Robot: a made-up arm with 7 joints. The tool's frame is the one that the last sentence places.
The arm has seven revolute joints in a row. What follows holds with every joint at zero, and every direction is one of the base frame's. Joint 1 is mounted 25 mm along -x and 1 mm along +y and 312 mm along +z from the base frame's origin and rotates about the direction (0.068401, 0.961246, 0.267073), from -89.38 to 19.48 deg. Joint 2 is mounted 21 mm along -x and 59 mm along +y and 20 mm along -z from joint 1 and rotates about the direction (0.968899, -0.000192, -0.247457), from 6.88 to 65.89 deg. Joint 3 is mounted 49 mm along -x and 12 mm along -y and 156 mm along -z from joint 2 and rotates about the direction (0.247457, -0.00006, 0.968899), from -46.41 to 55 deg. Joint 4 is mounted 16 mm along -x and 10 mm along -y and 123 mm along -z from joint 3 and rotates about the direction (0.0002, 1, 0.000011), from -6.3 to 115.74 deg. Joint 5 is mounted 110 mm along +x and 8 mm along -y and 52 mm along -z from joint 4 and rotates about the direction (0.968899, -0.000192, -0.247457), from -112.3 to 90.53 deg. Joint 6 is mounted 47 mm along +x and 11 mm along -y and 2 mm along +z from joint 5 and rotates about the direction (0.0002, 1, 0.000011), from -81.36 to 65.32 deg. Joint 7 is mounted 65 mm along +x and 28 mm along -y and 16 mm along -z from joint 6 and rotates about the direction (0.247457, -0.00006, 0.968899), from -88.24 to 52.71 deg. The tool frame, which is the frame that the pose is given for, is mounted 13 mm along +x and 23 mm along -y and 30 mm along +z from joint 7; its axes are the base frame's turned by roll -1.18, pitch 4.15 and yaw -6.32 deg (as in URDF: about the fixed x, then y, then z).
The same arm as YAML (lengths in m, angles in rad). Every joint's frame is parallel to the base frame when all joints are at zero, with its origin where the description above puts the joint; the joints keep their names.
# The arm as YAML. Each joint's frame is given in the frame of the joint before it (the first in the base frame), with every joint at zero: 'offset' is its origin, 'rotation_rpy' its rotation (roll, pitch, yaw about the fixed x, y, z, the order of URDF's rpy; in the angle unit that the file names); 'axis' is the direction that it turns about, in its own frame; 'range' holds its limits. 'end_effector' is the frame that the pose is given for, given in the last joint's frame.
length_unit: m
angle_unit: rad
chain:
  - id: joint 1
    offset: [-0.025, 0.001, 0.312]
    rotation_rpy: [0.0, 0.0, 0.0]
    axis: [0.068403, 0.961235, 0.26711]
    range: [-1.56, 0.34]
  - id: joint 2
    offset: [-0.021, 0.059, -0.02]
    rotation_rpy: [0.0, 0.0, 0.0]
    axis: [0.968889, -0.0002, -0.247497]
    range: [0.1201, 1.15]
  - id: joint 3
    offset: [-0.049, -0.012, -0.156]
    rotation_rpy: [0.0, 0.0, 0.0]
    axis: [0.247497, -0.0001, 0.968889]
    range: [-0.81, 0.9599]
  - id: joint 4
    offset: [-0.016, -0.01, -0.123]
    rotation_rpy: [0.0, 0.0, 0.0]
    axis: [0.0002, 1.0, 0.0]
    range: [-0.11, 2.02]
  - id: joint 5
    offset: [0.11, -0.008, -0.052]
    rotation_rpy: [0.0, 0.0, 0.0]
    axis: [0.968889, -0.0002, -0.247497]
    range: [-1.96, 1.58]
  - id: joint 6
    offset: [0.047, -0.011, 0.002]
    rotation_rpy: [0.0, 0.0, 0.0]
    axis: [0.0002, 1.0, 0.0]
    range: [-1.42, 1.14]
  - id: joint 7
    offset: [0.065, -0.028, -0.016]
    rotation_rpy: [0.0, 0.0, 0.0]
    axis: [0.247497, -0.0001, 0.968889]
    range: [-1.5401, 0.92]
end_effector:
  offset: [0.013, -0.023, 0.03]
  rotation_rpy: [-0.0206, 0.0724, -0.1103]

